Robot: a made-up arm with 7 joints. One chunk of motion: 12 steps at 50 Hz.
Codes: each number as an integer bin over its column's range. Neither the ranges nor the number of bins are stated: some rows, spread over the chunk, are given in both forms.
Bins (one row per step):
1: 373 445 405 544 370 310 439
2: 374 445 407 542 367 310 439
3: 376 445 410 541 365 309 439
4: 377 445 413 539 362 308 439
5: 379 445 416 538 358 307 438
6: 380 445 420 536 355 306 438
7: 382 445 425 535 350 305 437
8: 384 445 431 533 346 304 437
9: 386 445 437 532 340 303 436
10: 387 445 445 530 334 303 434
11: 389 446 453 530 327 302 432
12: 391 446 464 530 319 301 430
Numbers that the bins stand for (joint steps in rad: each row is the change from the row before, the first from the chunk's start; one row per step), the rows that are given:
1: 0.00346 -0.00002 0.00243 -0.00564 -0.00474 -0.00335 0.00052
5: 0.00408 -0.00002 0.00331 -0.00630 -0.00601 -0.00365 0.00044
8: 0.00459 -0.00002 0.00451 -0.00684 -0.00729 -0.00396 0.00037
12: 0.00531 0.00007 0.00716 -0.00717 -0.01015 -0.00427 -0.00015
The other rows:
2: 0.00356 -0.00002 0.00259 -0.00586 -0.00506 -0.00335 0.00052
3: 0.00377 -0.00002 0.00283 -0.00597 -0.00527 -0.00345 0.00052
4: 0.00387 -0.00002 0.00307 -0.00619 -0.00559 -0.00355 0.00052
6: 0.00418 -0.00002 0.00363 -0.00652 -0.00633 -0.00376 0.00044
7: 0.00439 -0.00002 0.00403 -0.00663 -0.00686 -0.00386 0.00037
9: 0.00480 -0.00002 0.00499 -0.00695 -0.00792 -0.00406 0.00030
10: 0.00490 -0.00002 0.00564 -0.00717 -0.00856 -0.00406 0.00015
11: 0.00511 0.00007 0.00628 -0.00717 -0.00930 -0.00417 0.00000

